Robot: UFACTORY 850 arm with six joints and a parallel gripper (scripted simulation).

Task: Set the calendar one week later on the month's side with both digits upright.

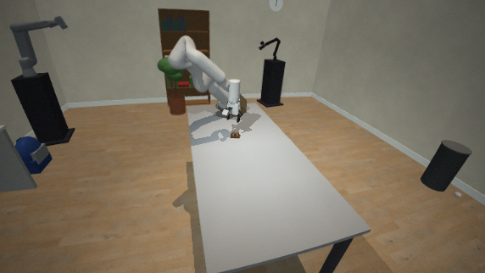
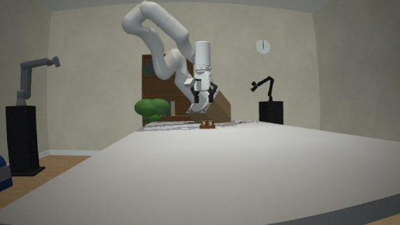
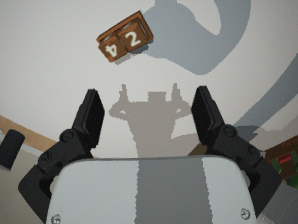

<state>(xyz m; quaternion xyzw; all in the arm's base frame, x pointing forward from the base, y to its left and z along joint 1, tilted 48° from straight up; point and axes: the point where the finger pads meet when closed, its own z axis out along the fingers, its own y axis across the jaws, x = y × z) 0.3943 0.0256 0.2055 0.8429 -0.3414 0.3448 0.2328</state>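
My gripper is now 12 cm above the brown cube, 3 cm short of it and 1 cm to the left of it. Also, from my hand: tray 13 cm below, 3 cm ahead, 1 cm to the left.
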